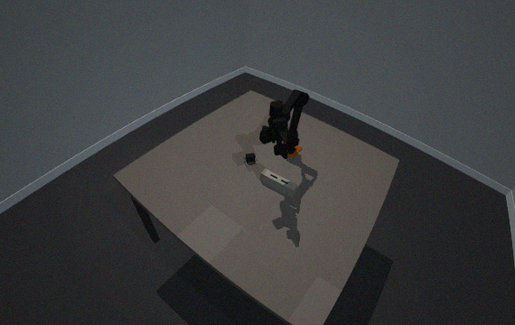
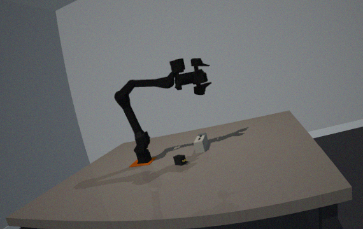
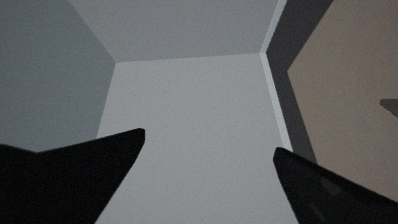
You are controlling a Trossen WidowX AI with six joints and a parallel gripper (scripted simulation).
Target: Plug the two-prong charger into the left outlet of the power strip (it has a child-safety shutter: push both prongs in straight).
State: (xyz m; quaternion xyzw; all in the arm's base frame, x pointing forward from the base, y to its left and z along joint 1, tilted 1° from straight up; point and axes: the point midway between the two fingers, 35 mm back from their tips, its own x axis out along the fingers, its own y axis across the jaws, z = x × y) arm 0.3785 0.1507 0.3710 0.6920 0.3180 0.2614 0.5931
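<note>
Right now the black two-prong charger is 160 mm behind my gripper tip, 310 mm to the right of it and 350 mm below it.
</note>
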